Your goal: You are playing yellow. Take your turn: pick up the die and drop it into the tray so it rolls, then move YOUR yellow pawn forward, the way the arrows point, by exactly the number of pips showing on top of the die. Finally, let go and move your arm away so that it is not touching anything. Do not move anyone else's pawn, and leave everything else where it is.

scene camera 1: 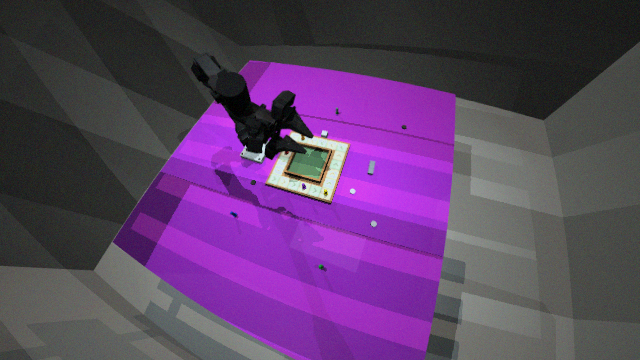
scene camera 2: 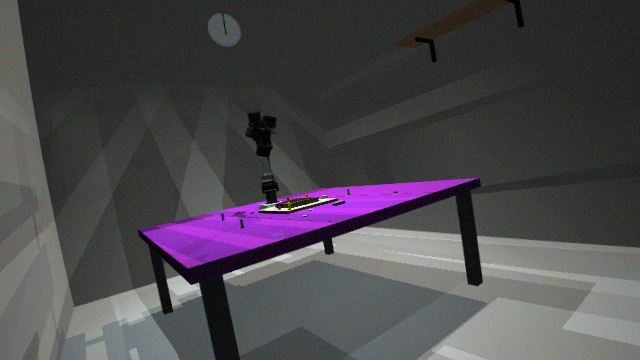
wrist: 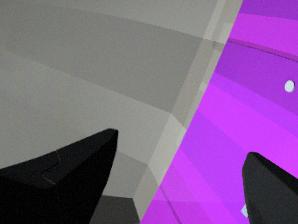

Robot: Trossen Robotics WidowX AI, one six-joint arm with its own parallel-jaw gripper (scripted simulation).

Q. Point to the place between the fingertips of my gripper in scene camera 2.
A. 274,140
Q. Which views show my gripper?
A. Scene camera 1, scene camera 2 and the wrist view: all of them.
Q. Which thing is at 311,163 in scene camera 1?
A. A green tray.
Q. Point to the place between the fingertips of my gripper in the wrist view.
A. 183,151
